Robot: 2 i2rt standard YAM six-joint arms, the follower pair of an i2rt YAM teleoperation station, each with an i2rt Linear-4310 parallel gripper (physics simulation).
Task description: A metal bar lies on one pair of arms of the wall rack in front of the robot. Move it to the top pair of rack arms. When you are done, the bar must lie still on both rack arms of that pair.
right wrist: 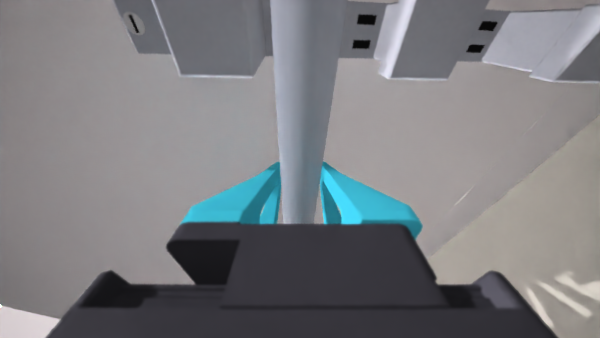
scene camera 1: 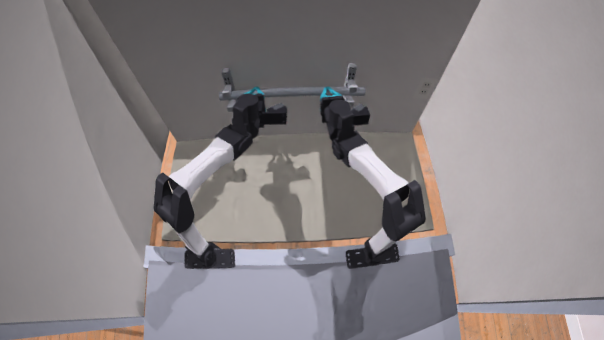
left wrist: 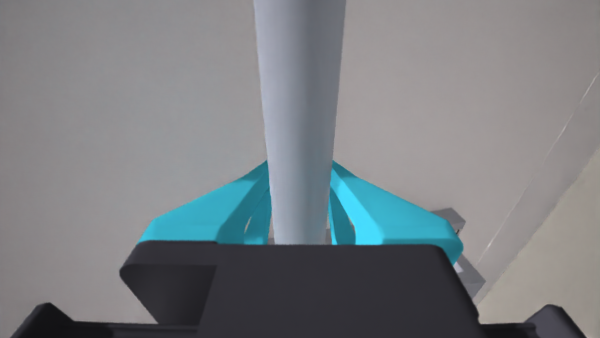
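Note:
The grey metal bar runs roughly level across the wall rack. My left gripper is shut on the bar, inward of the rack's left column. My right gripper is shut on it, inward of the right column. In the right wrist view the bar crosses between the rack's top arm and a lower arm. Contact with either arm cannot be told. In the left wrist view parts of the rack show beside the fingers.
The grey back wall stands close behind the bar and rack. Grey side panels flank both arms. A beige mat lies on the floor below, and a grey table stands behind the arm bases.

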